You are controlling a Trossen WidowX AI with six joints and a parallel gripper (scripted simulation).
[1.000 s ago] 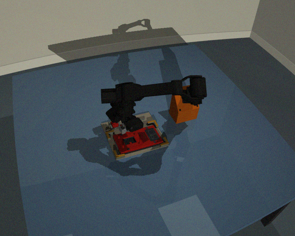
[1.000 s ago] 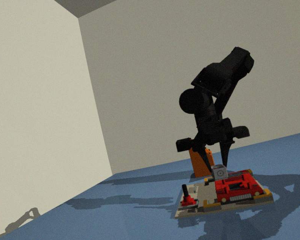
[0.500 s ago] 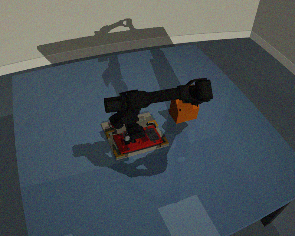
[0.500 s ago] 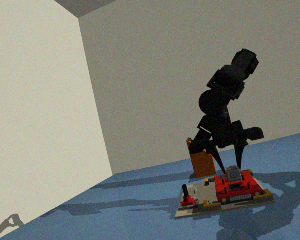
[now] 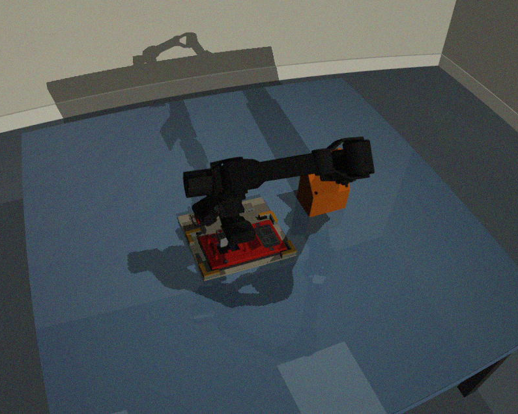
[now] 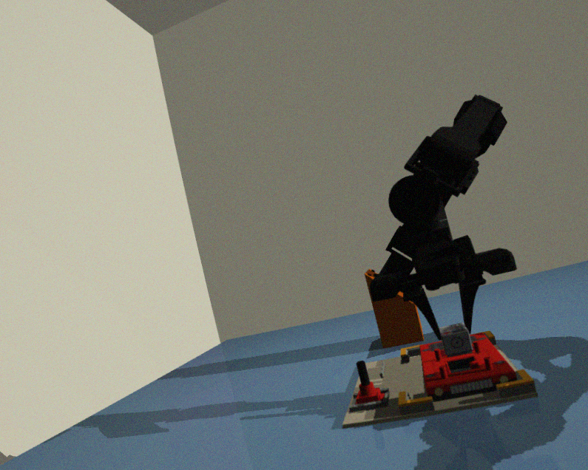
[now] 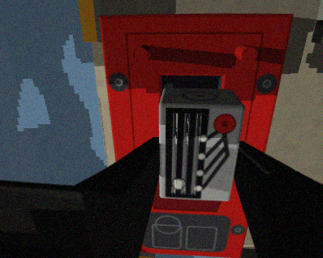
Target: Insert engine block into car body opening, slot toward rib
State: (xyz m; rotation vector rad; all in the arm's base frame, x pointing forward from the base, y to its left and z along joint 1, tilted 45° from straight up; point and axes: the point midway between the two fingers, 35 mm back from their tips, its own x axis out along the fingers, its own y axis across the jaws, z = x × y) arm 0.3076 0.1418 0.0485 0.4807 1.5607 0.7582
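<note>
Now: gripper tip 10 mm above the grey engine block. Round my gripper tip: grey base plate (50 mm below, 40 mm to the right, 30 mm behind).
</note>
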